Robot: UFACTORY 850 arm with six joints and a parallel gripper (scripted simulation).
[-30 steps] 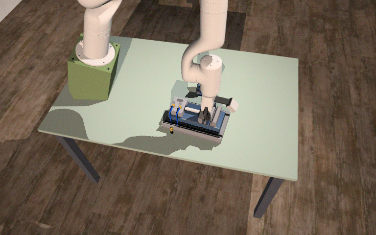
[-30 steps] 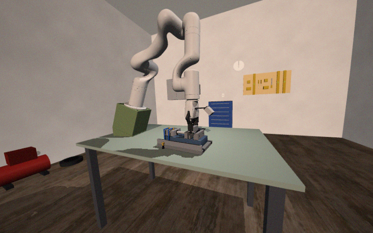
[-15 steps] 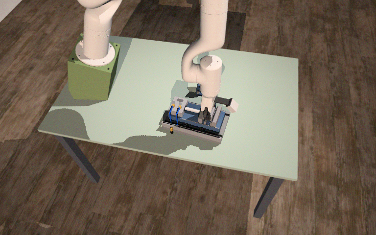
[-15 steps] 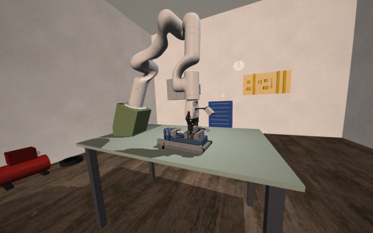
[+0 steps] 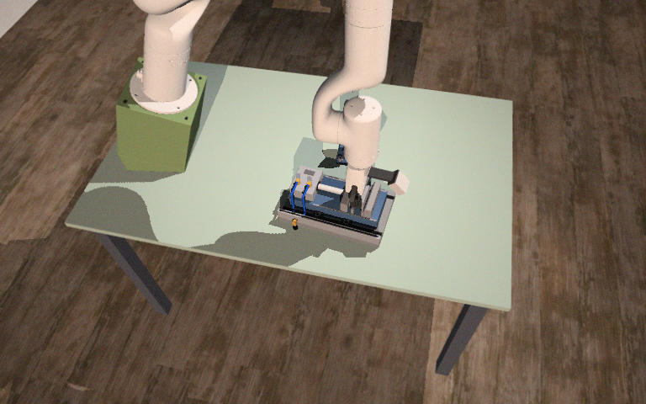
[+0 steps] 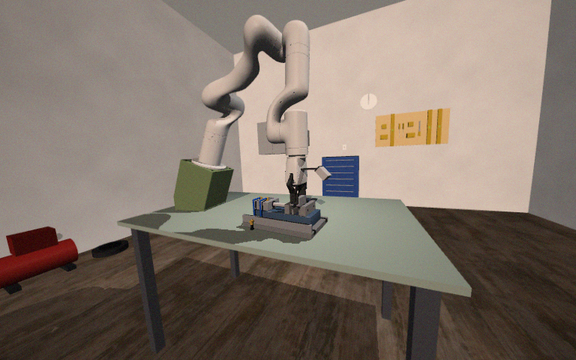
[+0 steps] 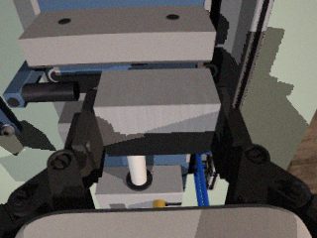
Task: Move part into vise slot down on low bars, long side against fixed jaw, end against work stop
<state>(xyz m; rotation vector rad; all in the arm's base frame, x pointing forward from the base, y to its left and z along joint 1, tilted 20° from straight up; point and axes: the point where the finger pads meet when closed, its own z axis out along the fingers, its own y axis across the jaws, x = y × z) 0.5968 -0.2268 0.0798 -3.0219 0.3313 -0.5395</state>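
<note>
The fixed jaw lies 40 mm ahead of my hand, 10 mm to the left of it and 40 mm below it. From my hand the other things lie so: part (20 mm below); then moving jaw (30 mm behind, 30 mm to the left, 40 mm below); then work stop (20 mm ahead, 60 mm to the left, 30 mm below).
</note>
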